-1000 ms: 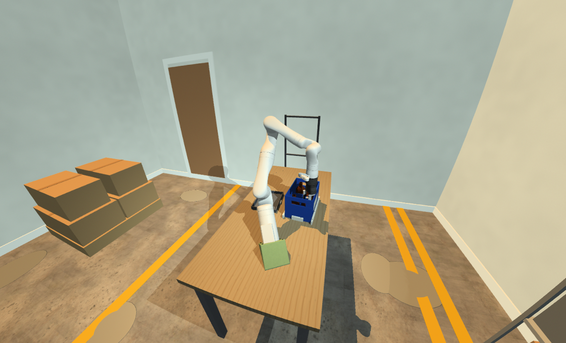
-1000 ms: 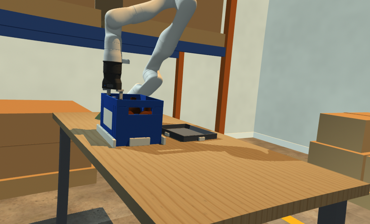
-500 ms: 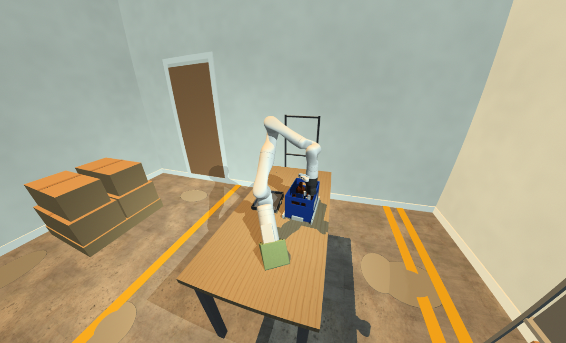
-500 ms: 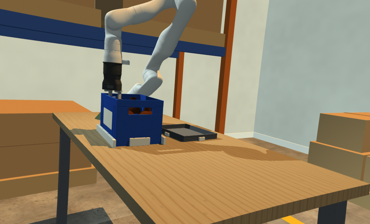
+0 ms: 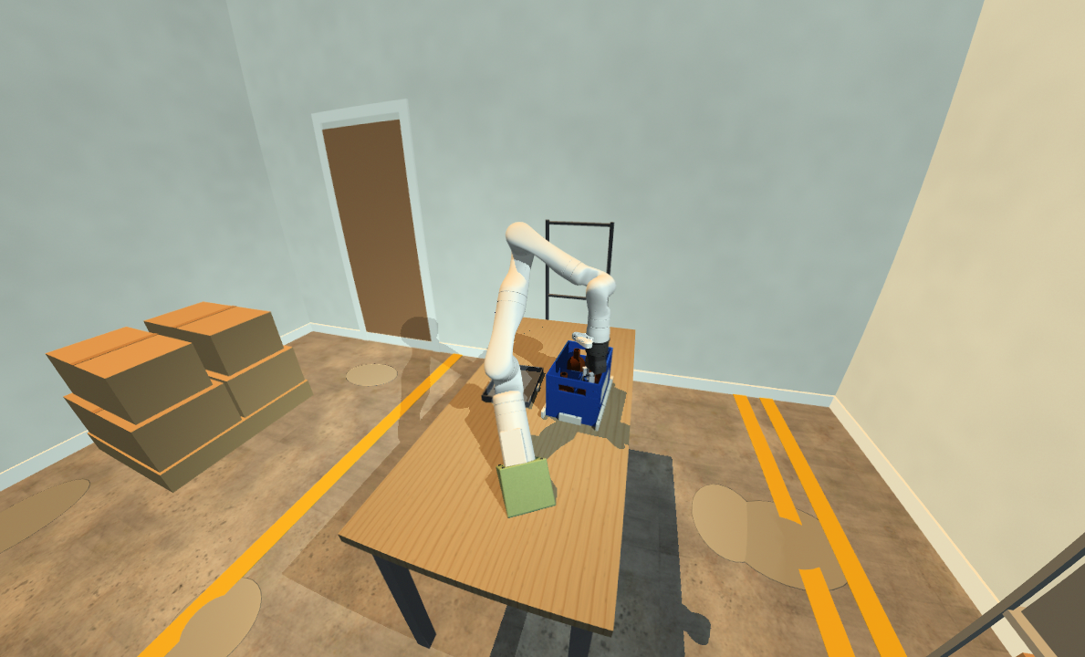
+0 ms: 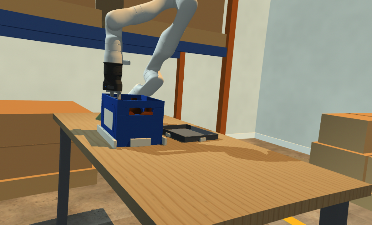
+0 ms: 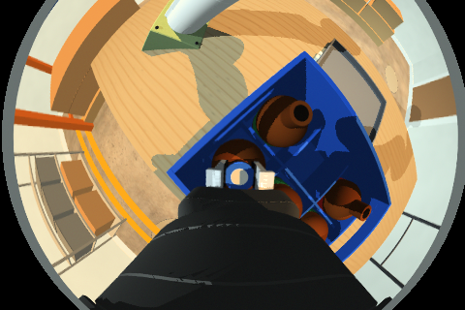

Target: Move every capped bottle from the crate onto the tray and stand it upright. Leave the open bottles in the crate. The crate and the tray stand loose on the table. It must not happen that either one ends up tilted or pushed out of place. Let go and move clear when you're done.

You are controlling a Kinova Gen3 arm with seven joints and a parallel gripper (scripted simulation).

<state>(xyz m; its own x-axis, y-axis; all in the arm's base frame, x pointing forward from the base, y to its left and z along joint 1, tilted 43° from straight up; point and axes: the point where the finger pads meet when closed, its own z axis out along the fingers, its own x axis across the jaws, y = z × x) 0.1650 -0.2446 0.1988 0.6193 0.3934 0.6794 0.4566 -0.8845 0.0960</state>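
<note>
Now: the brown capped bottle 60 mm below my hand. The rest, counted from my hand: dark tray: 300 mm to the left, 140 mm below, 130 mm ahead; blue crate: 90 mm ahead, 60 mm below, 30 mm to the left.
</note>
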